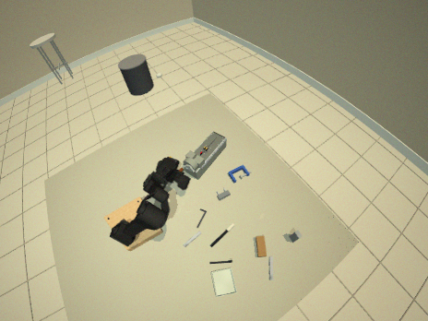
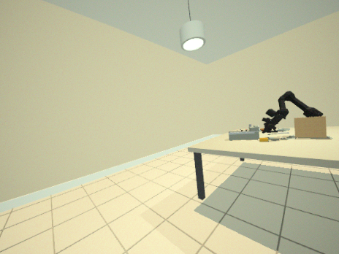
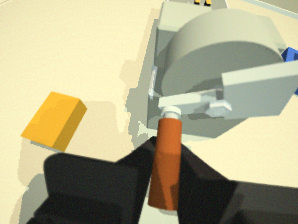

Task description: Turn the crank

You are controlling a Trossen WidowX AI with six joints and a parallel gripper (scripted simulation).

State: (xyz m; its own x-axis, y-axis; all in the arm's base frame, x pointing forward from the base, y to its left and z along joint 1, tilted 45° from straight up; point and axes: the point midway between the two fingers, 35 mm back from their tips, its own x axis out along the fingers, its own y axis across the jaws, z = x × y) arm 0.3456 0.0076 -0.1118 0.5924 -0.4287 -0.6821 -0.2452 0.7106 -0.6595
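Now: the brown crank handle 30 mm above my gripper tip and 20 mm behind it. The rest, counted from my gripper tip: red pointer: 130 mm ahead, 30 mm above, 10 mm to the left; then grey clamp: 210 mm to the right, 90 mm ahead, 40 mm below; then orange block: 120 mm to the left, 40 mm below, 20 mm behind.
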